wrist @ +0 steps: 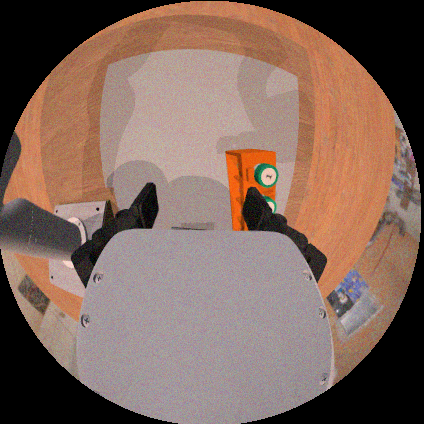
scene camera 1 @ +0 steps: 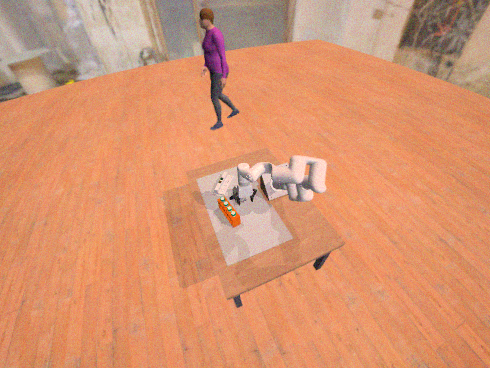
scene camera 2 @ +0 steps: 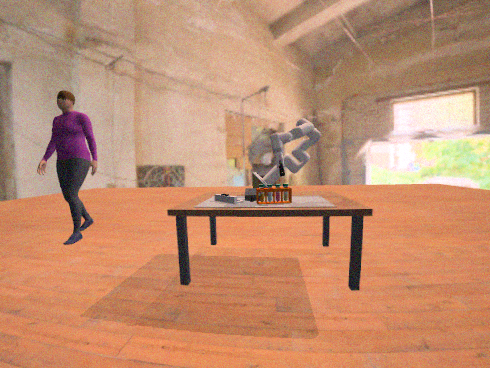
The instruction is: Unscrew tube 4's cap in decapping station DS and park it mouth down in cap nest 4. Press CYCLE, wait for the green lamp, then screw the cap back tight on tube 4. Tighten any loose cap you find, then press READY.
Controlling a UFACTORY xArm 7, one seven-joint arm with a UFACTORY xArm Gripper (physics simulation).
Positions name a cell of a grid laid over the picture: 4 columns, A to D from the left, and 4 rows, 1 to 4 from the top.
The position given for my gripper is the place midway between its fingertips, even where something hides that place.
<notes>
In view: my gripper (wrist: B2) and a grey mat (scene camera 1: C3).
The grey mat is seen too in the wrist view (wrist: B2) and in scene camera 2 (scene camera 2: C3).
</notes>
